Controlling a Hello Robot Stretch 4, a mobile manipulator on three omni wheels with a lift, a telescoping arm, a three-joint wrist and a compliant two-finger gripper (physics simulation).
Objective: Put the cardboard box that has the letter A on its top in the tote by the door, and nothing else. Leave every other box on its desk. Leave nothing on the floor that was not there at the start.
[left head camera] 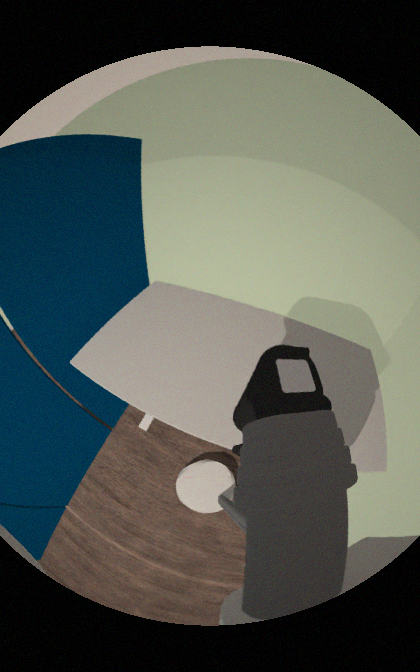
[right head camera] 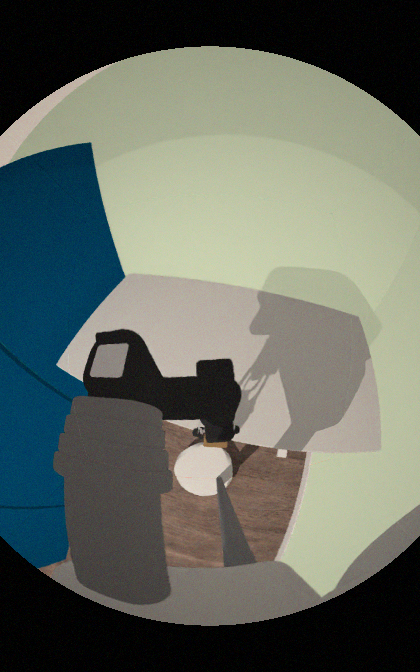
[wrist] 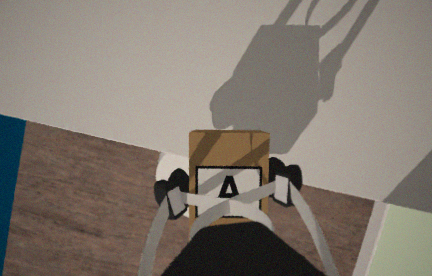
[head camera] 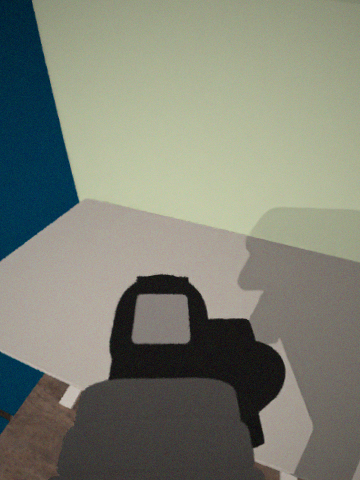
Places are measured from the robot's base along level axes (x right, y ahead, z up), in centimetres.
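Pixels of known places: gripper, fingertip midpoint: (wrist: 227,179).
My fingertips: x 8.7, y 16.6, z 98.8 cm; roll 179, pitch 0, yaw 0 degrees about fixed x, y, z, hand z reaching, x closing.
Behind a point stands the place of what it marks.
A brown cardboard box (wrist: 230,147) {x 9.2, y 20.1, z 103.9 cm} (right head camera: 216,443) with a black letter A on a white label on its top is between the fingers of my gripper (wrist: 227,179) {x 8.7, y 16.6, z 98.8 cm} (right head camera: 218,432). My gripper is shut on it, a dark pad against each side. In the wrist view the box is in front of the desk's near edge, with floor showing on both sides. The arm's dark wrist hides most of the box in the right head view, and the head and left head views do not show it. The tote by the door does not show in these views.
A pale desk (head camera: 90,260) {x -27.8, y 68.6, z 92.3 cm} (left head camera: 175,340) (right head camera: 150,320) (wrist: 100,60) {x -4.5, y 30.6, z 92.3 cm} stands against a light green wall (head camera: 200,125) {x 12.7, y 101.4, z 134.2 cm}, with arm shadows on its top. A dark blue surface (head camera: 30,125) {x -56.6, y 108.4, z 129.7 cm} (left head camera: 75,225) is at the left. A round white top (left head camera: 202,487) (right head camera: 200,470) is near the desk's front edge.
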